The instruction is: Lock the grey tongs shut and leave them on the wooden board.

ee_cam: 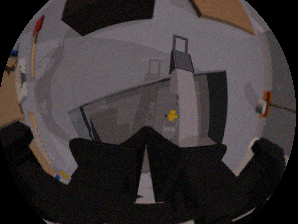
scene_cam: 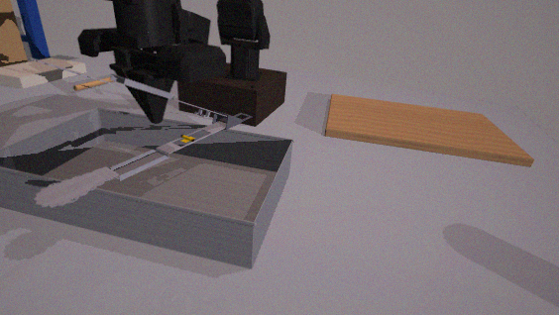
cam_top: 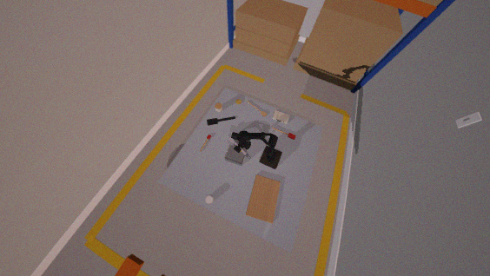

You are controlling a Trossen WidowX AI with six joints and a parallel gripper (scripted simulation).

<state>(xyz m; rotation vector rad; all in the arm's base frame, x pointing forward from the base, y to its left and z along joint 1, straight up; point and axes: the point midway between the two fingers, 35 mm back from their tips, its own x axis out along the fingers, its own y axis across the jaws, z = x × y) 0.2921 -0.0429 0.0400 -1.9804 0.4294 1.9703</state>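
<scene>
My gripper tip is 4 cm to the right of the yellow lock piece and 2 cm above it. Round my gripper tip: wooden board 31 cm behind, 41 cm to the left, 7 cm below; black spatula 33 cm ahead, 27 cm to the right, 7 cm below; grey roasting tin 3 cm ahead, 1 cm to the left, 5 cm below.
</scene>
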